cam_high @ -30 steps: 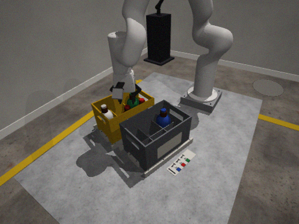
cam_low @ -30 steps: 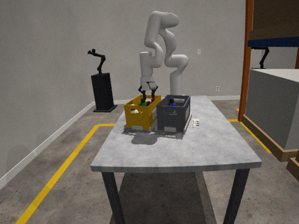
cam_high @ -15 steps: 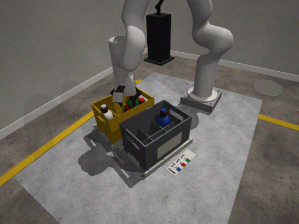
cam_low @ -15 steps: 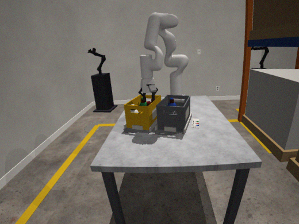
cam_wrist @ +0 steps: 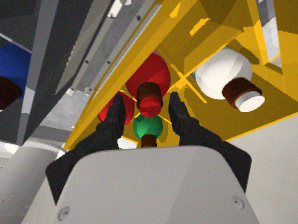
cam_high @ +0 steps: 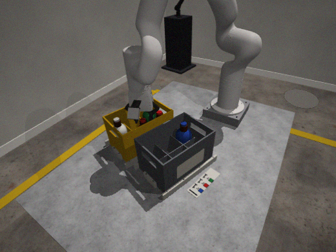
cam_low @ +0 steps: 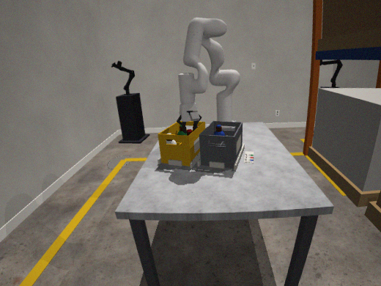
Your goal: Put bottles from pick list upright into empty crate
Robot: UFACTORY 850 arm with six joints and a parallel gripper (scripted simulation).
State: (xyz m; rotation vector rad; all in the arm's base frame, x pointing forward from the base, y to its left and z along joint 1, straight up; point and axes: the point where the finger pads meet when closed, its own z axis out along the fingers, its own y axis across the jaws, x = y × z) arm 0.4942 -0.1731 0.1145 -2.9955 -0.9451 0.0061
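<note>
My gripper is now 8 cm above the red bottle. Round my hand: green-label bottle (10 cm behind, 8 cm below, 7 cm to the right); then white-label bottle (11 cm to the right, 8 cm below, 7 cm ahead); then yellow crate (8 cm below, 4 cm to the right, 1 cm behind).
</note>
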